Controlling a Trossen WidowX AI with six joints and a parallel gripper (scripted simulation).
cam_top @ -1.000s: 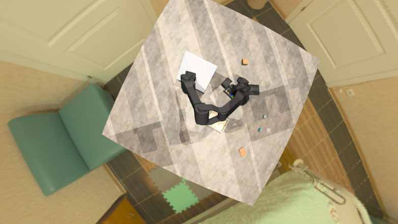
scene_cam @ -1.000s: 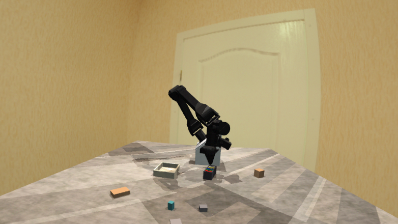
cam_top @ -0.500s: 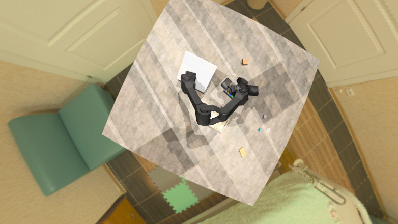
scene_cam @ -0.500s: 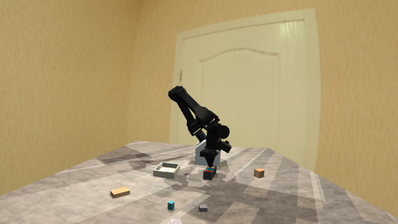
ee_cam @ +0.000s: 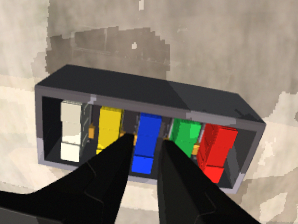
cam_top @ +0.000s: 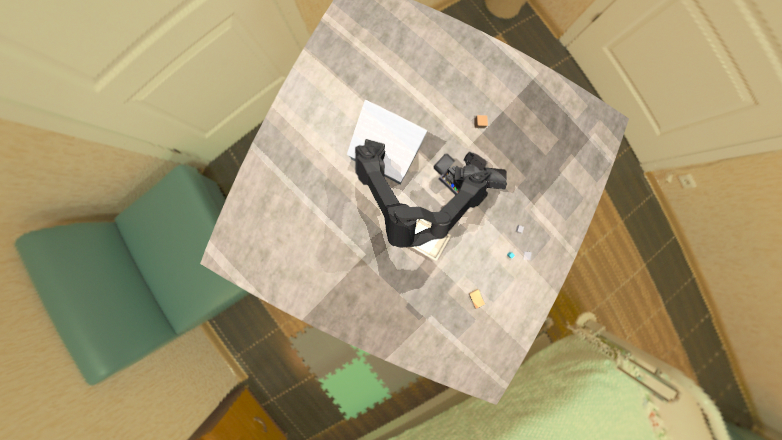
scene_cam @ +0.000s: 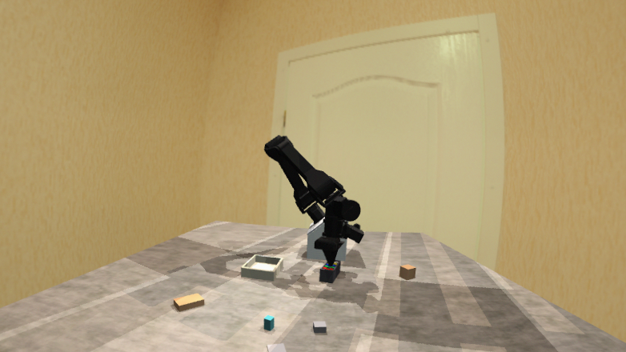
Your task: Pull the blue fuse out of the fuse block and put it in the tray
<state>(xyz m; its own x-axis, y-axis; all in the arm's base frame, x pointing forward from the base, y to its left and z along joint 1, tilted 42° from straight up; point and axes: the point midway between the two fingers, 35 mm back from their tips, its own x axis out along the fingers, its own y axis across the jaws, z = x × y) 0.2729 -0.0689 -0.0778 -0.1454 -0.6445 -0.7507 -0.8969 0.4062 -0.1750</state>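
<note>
Now: the pale tray 30 mm behind my gripper tip, 210 mm to the right of it and 40 mm below it. Also, from my gripper tip: orange cube: 30 mm ahead, 250 mm to the left, 20 mm below; then grey cube: 290 mm ahead, 70 mm to the right, 30 mm below; then blue fuse: 10 mm below.
</note>
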